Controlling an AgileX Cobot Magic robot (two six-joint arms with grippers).
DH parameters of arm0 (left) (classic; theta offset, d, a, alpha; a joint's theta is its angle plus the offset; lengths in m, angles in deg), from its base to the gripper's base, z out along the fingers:
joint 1: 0 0.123 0 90
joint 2: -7.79 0 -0.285 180
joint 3: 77.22 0 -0.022 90
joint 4: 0 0.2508 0 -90
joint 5: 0 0 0.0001 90
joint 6: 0 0.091 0 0
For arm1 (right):
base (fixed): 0 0 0 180
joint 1: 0 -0.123 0 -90
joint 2: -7.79 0 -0.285 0
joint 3: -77.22 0 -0.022 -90
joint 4: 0 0.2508 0 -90
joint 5: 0 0 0.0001 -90
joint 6: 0 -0.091 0 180
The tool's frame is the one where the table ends.
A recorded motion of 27 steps. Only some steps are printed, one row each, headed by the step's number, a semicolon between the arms.
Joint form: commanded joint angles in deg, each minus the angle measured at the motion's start. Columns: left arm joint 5, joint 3, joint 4, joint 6, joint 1, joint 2; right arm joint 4, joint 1, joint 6, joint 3, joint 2, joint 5.
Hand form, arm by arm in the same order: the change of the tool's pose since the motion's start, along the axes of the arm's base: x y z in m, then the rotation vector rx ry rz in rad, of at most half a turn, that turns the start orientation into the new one. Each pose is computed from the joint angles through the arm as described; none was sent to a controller.
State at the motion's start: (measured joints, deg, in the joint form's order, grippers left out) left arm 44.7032 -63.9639 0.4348 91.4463 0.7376 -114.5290; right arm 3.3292 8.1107 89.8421 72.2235 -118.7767 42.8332
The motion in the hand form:
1: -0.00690 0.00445 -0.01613 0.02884 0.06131 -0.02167; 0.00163 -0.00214 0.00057 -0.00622 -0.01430 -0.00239
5: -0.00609 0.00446 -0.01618 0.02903 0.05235 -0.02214; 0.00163 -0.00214 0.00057 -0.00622 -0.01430 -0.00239
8: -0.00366 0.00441 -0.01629 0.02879 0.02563 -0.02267; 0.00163 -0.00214 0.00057 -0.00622 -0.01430 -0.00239
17: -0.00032 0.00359 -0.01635 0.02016 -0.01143 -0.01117; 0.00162 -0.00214 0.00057 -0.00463 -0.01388 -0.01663
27: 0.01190 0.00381 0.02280 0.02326 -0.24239 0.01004; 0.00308 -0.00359 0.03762 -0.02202 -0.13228 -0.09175
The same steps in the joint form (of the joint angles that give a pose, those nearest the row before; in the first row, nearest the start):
1: 0.17 1.28 2.49 -0.29 0.30 -2.04; -0.29 0.23 -0.07 0.19 -0.04 -0.71
5: -0.34 1.29 2.52 -0.29 0.30 -2.04; -0.29 0.23 -0.07 0.19 -0.04 -0.71
8: -1.88 1.29 2.52 -0.29 0.30 -2.04; -0.29 0.23 -0.07 0.19 -0.04 -0.71
17: -3.99 1.29 1.79 -0.44 0.30 -2.04; -0.29 0.23 -0.89 0.19 -0.04 -0.70
27: -11.00 1.29 2.17 -2.01 0.30 4.16; -1.39 0.23 -5.90 0.19 5.44 -2.24

